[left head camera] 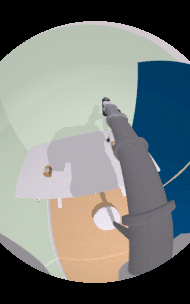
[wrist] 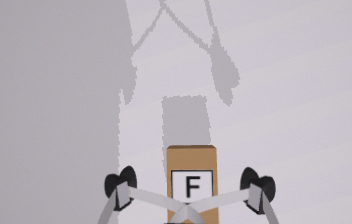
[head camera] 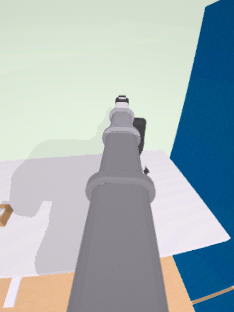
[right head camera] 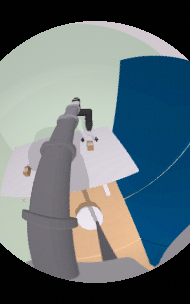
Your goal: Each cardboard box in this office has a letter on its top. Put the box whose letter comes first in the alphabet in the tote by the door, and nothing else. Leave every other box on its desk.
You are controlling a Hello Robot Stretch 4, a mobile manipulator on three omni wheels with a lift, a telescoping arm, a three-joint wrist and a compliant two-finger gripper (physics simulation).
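Pixels of known places: gripper, fingertip midpoint: (left head camera: 114, 141) (wrist: 187, 180) (right head camera: 89, 141); robot's base, origin of the base link: (left head camera: 106, 217) (right head camera: 89, 216).
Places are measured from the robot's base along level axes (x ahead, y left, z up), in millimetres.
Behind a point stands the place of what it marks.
Note:
A brown cardboard box (right head camera: 90, 145) {z 976, x 665, y -97 mm} (wrist: 192, 160) {z 972, x 729, y -93 mm} with a black letter F on its white label stands on the white desk (head camera: 195, 225) {z 922, x 434, y -368 mm} (left head camera: 30, 175) {z 922, x 364, y 802 mm} (right head camera: 120, 165) {z 922, x 444, y -346 mm} (wrist: 300, 100) {z 922, x 804, y -245 mm}. My gripper (right head camera: 89, 139) {z 991, x 710, y -87 mm} (wrist: 187, 180) {z 991, x 710, y -87 mm} is open. In the wrist view its fingertips are on either side of the F box, with a gap on each side; whether they are down at its height I cannot tell. A second brown box (head camera: 5, 215) {z 955, x 413, y 527 mm} (left head camera: 47, 171) {z 968, x 403, y 539 mm} (right head camera: 27, 171) {z 963, x 401, y 526 mm} stands at the left part of the desk; its letter is too small to read. The tote does not show.
A large blue surface (head camera: 210, 100) {z 1388, x 913, y -513 mm} (left head camera: 165, 100) {z 1469, x 706, y -554 mm} (right head camera: 150, 100) {z 1461, x 642, y -567 mm} lies to the right of the desk. A white round object (left head camera: 106, 218) {z 187, x -6, y 6 mm} (right head camera: 90, 218) {z 187, x -15, y -16 mm} is over the tan floor (left head camera: 80, 240) {z -28, x -472, y 438 mm} (right head camera: 120, 215) {z -28, x -65, y -531 mm} in front of the desk. The arm crosses the desk and casts a wide shadow.

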